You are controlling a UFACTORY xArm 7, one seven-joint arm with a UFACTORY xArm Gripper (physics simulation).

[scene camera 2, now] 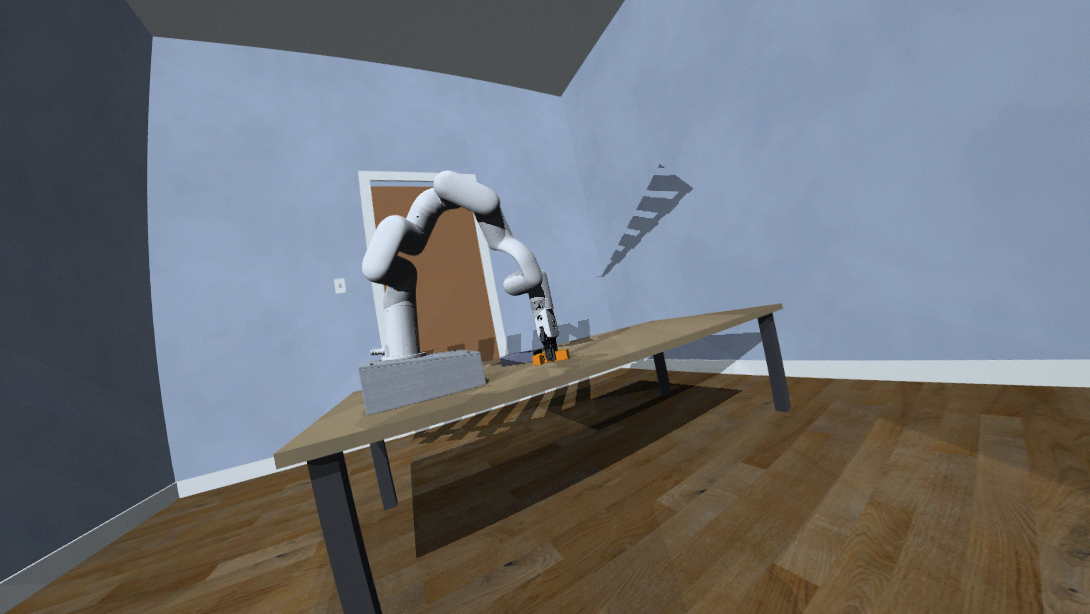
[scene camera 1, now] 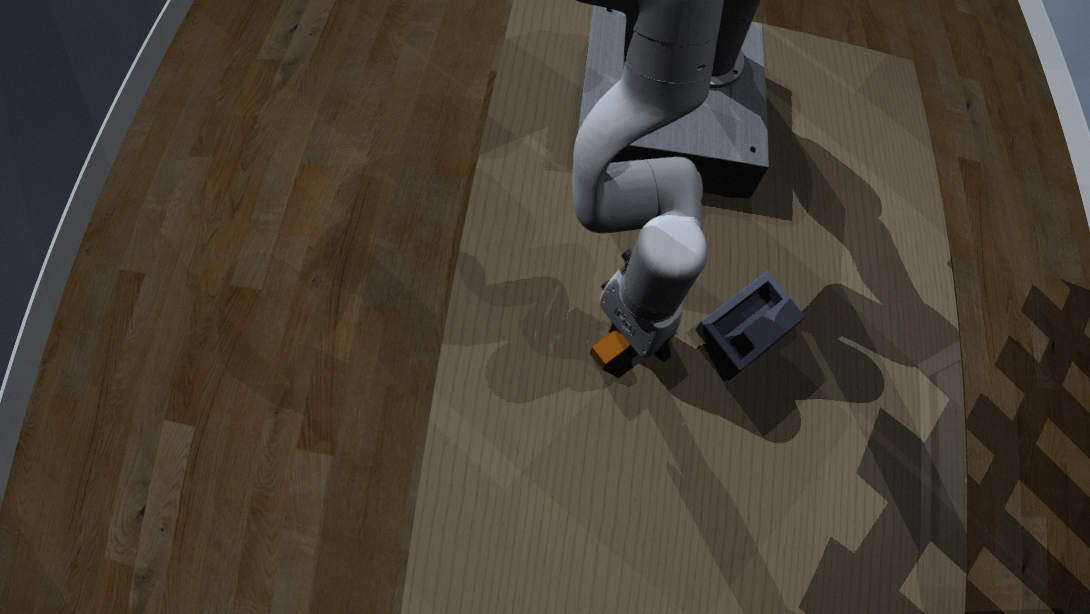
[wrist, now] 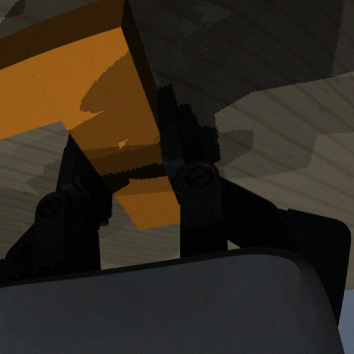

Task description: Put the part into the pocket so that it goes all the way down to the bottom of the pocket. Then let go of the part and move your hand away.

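Frame: origin at the arm's base, x ahead, y left, z up, level; centimetres.
Seen in the pictures: gripper, fingertip midpoint: (scene camera 2: 553,359) (scene camera 1: 627,337) (wrist: 132,124); arm's base at its link origin: (scene camera 2: 404,358).
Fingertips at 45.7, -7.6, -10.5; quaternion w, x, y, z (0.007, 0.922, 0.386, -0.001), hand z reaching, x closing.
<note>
Pixels of each thing's middle, then the offset from my fingertips to it, as dx, dy, dz. Level surfaces: height alone.
- orange part at the middle of its body: (wrist: 100,147) (scene camera 1: 621,327) (scene camera 2: 551,357) -1.1, -1.0, +1.0
- dark grey-blue block with the pocket, body centre: (scene camera 1: 751,323) (scene camera 2: 521,357) -4.6, +18.0, +1.3
- wooden table at its surface level: dz -0.5
The orange part (scene camera 1: 610,348) (scene camera 2: 562,355) (wrist: 95,85) has a wide bar and a narrower arm at a right angle to it in the wrist view. My gripper (scene camera 1: 643,352) (scene camera 2: 549,353) (wrist: 132,124) is shut on that arm, with one black finger along each side. The part is low over the table; whether it touches the table I cannot tell. The dark grey-blue block with the pocket (scene camera 1: 779,329) (scene camera 2: 518,356) is to the right of the gripper in scene camera 1, apart from the part. Its pocket faces up and is empty. The gripper hides some of the part in scene camera 1.
The wooden table (scene camera 1: 533,495) (scene camera 2: 648,335) carries the part and the block. The grey robot base (scene camera 1: 686,125) (scene camera 2: 423,381) stands at the top of scene camera 1, behind the block and the gripper. Shadows lie across the table.
</note>
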